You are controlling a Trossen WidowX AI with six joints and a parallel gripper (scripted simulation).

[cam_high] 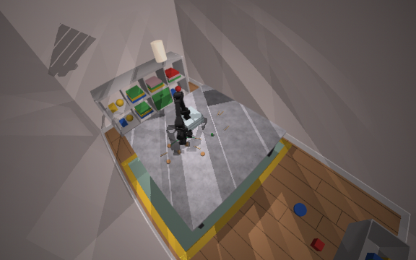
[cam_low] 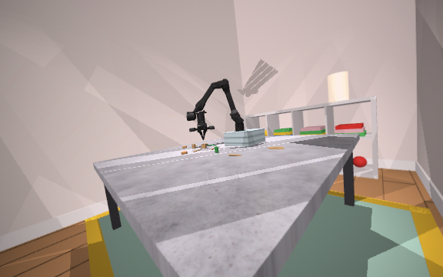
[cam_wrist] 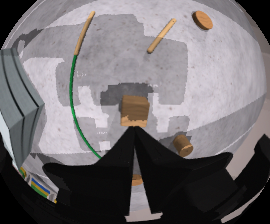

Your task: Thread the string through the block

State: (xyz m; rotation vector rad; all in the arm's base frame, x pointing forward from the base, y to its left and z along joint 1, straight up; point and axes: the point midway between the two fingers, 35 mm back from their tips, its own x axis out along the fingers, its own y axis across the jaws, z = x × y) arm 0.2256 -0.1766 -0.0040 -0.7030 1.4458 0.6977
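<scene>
The wooden block is 5 cm below my gripper tip. The rest, counted from my gripper tip: green piece (8 cm ahead, 26 cm to the left, 4 cm below).
</scene>
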